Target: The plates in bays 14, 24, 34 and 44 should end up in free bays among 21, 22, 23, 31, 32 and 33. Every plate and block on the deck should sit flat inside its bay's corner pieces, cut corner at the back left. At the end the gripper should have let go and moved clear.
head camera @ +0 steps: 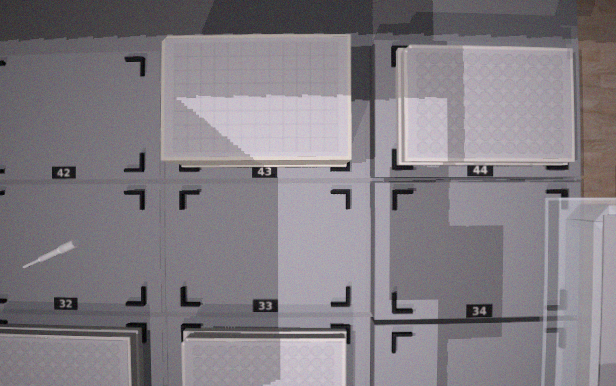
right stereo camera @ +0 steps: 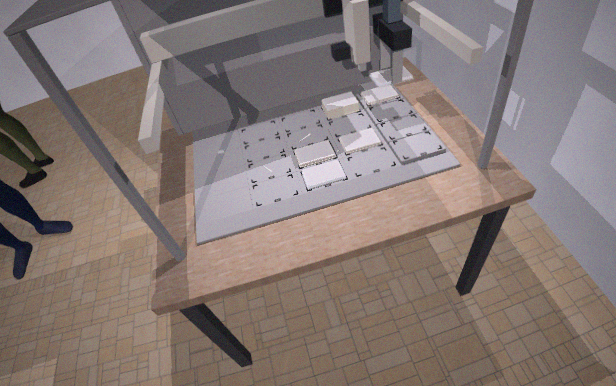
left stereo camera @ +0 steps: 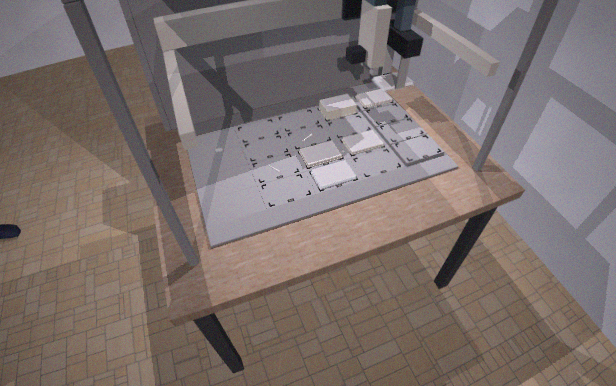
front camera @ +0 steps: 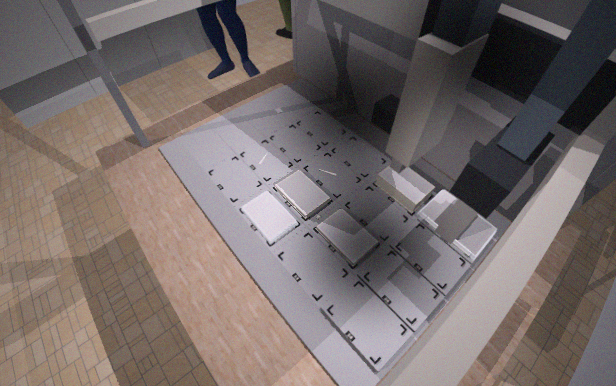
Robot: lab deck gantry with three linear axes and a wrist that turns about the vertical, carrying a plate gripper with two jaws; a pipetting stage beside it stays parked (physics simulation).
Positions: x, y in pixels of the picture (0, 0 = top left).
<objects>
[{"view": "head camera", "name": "tall block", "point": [261, 100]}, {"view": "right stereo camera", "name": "my gripper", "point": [391, 76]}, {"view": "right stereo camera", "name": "tall block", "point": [343, 104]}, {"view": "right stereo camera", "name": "bay 14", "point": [412, 146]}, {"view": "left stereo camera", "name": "my gripper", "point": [392, 81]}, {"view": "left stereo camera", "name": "tall block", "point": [335, 107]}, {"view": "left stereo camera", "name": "bay 14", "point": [415, 148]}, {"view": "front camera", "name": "my gripper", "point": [457, 222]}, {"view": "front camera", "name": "tall block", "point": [408, 189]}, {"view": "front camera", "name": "bay 14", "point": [377, 330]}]
</objects>
